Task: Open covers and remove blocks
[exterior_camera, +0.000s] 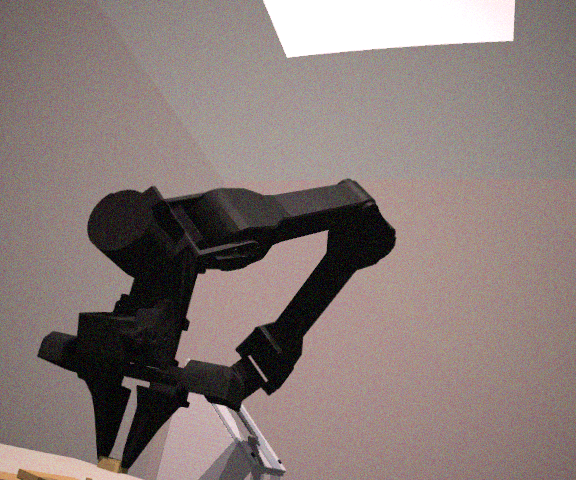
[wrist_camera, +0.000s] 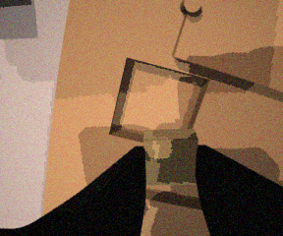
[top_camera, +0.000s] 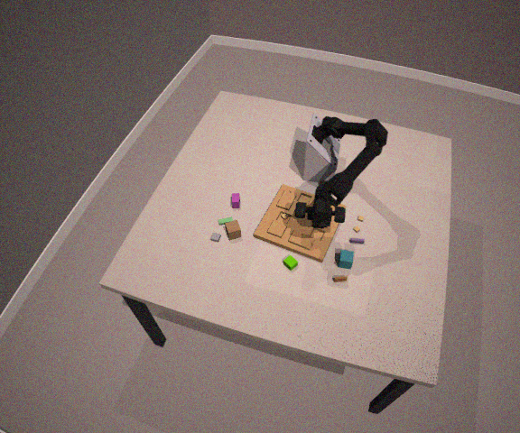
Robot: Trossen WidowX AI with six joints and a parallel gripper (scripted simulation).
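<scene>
Now: the tan puzzle board 90 mm to the right of my gripper tip, 60 mm below it and 50 mm behind it. From my gripper tip the other things lie so: bright green cube (150 mm ahead, 80 mm to the right, 60 mm below); teal cube (130 mm to the left, 100 mm ahead, 50 mm below); purple object (170 mm to the left, 70 mm below, 10 mm behind).
</scene>
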